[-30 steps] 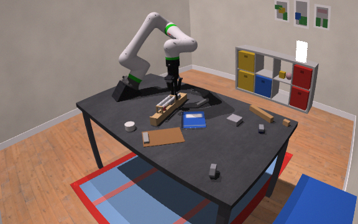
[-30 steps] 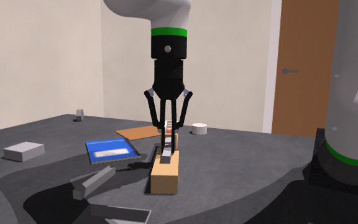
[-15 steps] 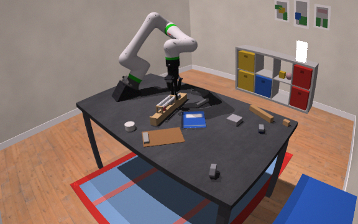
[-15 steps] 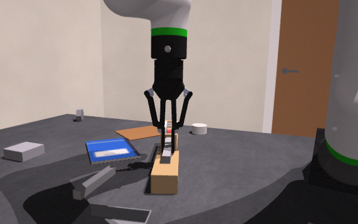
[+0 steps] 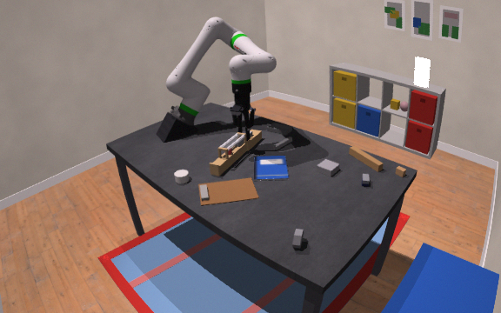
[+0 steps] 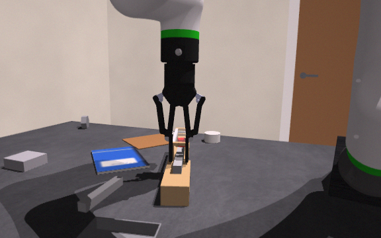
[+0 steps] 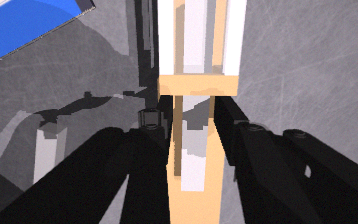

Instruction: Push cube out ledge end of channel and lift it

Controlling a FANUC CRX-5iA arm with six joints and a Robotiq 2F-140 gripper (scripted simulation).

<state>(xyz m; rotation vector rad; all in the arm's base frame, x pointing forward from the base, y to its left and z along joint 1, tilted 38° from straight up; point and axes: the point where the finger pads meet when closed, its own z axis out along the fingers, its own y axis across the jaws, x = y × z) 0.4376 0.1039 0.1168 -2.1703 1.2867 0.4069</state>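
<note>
My hand is 180 mm to the right of the pale grey stick, 90 mm short of it and 70 mm above it. Round my hand: wooden channel (100 mm to the right, 60 mm ahead, 30 mm below); red cube (140 mm to the right, 80 mm ahead, 30 mm below); tray (280 mm to the left, 80 mm below, 70 mm behind).
</note>
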